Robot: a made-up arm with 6 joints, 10 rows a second.
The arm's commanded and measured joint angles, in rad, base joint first. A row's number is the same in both.
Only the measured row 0 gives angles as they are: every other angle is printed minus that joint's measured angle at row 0.
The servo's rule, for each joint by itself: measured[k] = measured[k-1] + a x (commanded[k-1-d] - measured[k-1]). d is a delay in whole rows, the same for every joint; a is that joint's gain. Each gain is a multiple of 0.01, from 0.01 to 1. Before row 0 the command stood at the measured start. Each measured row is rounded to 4 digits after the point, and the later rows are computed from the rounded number. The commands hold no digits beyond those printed.
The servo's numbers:
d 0
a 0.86 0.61 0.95 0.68 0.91 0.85
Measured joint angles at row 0:
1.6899 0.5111 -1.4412 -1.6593 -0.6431 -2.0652
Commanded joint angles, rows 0 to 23:
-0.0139 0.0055 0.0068 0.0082 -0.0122 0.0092
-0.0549 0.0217 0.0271 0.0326 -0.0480 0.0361
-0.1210 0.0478 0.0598 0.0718 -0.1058 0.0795
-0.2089 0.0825 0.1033 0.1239 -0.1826 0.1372
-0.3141 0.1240 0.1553 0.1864 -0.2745 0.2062
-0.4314 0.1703 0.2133 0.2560 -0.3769 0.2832
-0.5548 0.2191 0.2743 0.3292 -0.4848 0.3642
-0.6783 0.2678 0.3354 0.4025 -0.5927 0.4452
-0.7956 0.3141 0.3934 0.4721 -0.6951 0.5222
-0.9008 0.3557 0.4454 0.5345 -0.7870 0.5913
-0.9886 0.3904 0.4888 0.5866 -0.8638 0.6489
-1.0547 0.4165 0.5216 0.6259 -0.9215 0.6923
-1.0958 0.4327 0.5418 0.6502 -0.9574 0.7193
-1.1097 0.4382 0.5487 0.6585 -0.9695 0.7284
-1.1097 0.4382 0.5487 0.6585 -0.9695 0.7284
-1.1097 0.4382 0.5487 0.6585 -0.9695 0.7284
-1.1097 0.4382 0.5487 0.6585 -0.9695 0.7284
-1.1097 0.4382 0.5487 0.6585 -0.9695 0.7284
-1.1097 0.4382 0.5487 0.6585 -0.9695 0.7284
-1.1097 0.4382 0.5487 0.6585 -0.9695 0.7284
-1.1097 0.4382 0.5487 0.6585 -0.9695 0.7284
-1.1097 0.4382 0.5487 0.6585 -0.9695 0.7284
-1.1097 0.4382 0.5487 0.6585 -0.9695 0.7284
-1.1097 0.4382 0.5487 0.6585 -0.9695 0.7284
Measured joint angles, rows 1 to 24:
-0.0120 0.0034 0.0065 0.0056 -0.0111 0.0078
-0.0489 0.0146 0.0261 0.0240 -0.0447 0.0319
-0.1109 0.0349 0.0581 0.0565 -0.1003 0.0724
-0.1952 0.0639 0.1010 0.1023 -0.1752 0.1275
-0.2975 0.1006 0.1526 0.1595 -0.2656 0.1944
-0.4127 0.1431 0.2103 0.2251 -0.3669 0.2699
-0.5349 0.1895 0.2711 0.2959 -0.4742 0.3501
-0.6582 0.2373 0.3322 0.3684 -0.5820 0.4309
-0.7764 0.2841 0.3903 0.4389 -0.6849 0.5085
-0.8834 0.3278 0.4426 0.5039 -0.7778 0.5789
-0.9739 0.3660 0.4865 0.5601 -0.8561 0.6384
-1.0434 0.3968 0.5198 0.6048 -0.9156 0.6842
-1.0885 0.4187 0.5407 0.6357 -0.9536 0.7140
-1.1067 0.4306 0.5483 0.6512 -0.9681 0.7262
-1.1093 0.4352 0.5487 0.6562 -0.9694 0.7281
-1.1096 0.4370 0.5487 0.6578 -0.9695 0.7284
-1.1097 0.4377 0.5487 0.6583 -0.9695 0.7284
-1.1097 0.4380 0.5487 0.6584 -0.9695 0.7284
-1.1097 0.4381 0.5487 0.6585 -0.9695 0.7284
-1.1097 0.4382 0.5487 0.6585 -0.9695 0.7284
-1.1097 0.4382 0.5487 0.6585 -0.9695 0.7284
-1.1097 0.4382 0.5487 0.6585 -0.9695 0.7284
-1.1097 0.4382 0.5487 0.6585 -0.9695 0.7284
-1.1097 0.4382 0.5487 0.6585 -0.9695 0.7284

